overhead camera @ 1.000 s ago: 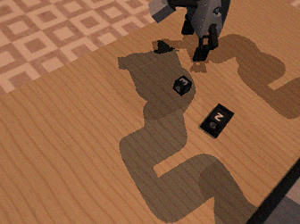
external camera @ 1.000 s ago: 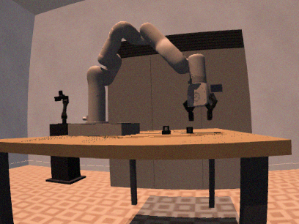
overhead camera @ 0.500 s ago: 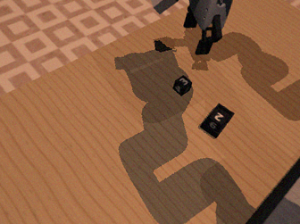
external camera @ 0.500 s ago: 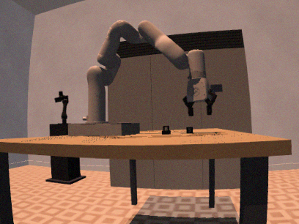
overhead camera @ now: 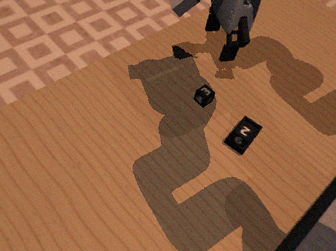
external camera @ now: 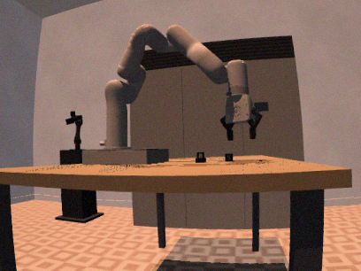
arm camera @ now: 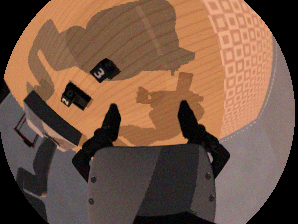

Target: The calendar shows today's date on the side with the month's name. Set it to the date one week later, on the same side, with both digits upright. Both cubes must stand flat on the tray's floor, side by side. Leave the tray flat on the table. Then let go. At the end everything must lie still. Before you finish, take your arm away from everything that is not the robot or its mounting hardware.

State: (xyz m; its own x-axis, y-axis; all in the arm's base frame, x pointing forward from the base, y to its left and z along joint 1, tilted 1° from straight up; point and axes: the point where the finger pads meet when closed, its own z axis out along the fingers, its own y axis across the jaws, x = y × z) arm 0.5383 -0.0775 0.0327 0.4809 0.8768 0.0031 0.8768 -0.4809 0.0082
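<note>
Right now my hand is 80 mm to the right of the black cube, 70 mm above it and 50 mm past it. The rest, counted from my hand: black digit cube 170 mm behind, 100 mm to the left, 60 mm below.
</note>
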